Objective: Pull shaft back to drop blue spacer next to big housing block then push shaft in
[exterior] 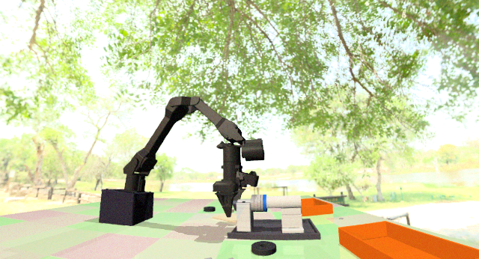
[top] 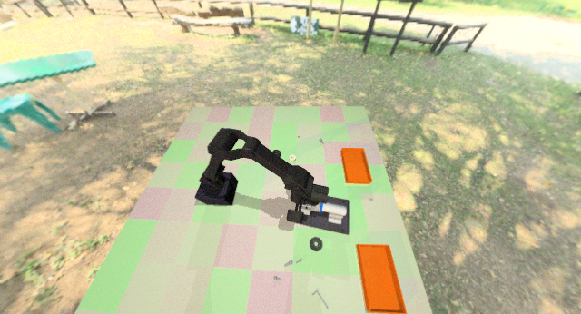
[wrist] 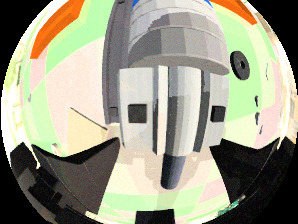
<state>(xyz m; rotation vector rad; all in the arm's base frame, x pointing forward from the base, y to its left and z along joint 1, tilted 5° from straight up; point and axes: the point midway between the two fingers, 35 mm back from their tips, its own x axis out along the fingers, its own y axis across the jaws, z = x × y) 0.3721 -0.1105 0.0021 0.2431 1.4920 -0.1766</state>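
My gripper tip is 6 cm short of the shaft, 2 cm to the left of it and 3 cm below it. Also, from my gripper tip: pale ring: 1 cm behind, 27 cm to the left, 4 cm below; blue spacer: 9 cm ahead, 3 cm to the right, 3 cm above.
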